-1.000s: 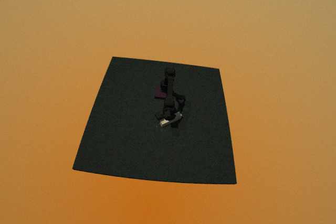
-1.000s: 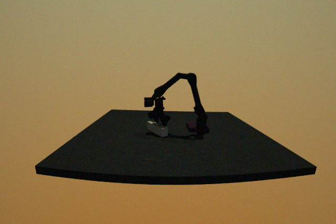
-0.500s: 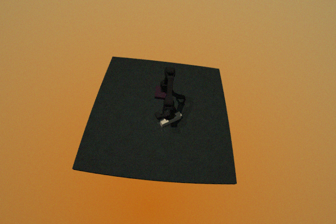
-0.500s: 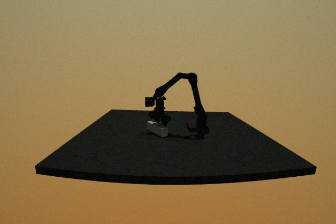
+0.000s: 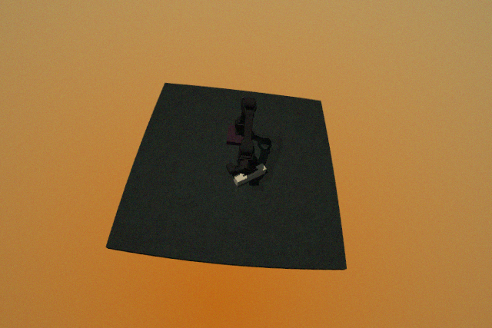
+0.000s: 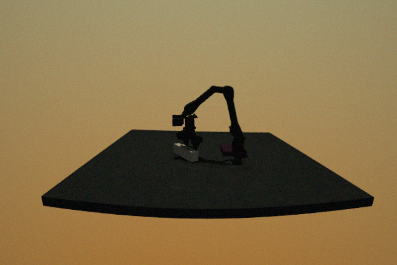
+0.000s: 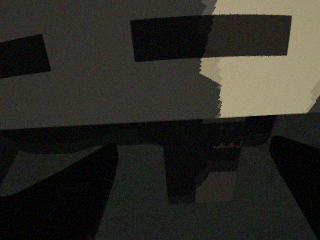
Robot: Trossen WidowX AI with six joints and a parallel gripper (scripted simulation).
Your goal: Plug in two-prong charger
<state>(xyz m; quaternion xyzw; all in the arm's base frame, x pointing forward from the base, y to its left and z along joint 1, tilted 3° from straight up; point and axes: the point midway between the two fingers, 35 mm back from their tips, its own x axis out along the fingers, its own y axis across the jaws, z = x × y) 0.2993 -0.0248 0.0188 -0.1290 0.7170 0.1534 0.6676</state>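
Right now the dark two-prong charger is 2 cm ahead of my gripper tip, 1 cm to the left of it and 1 cm above it.
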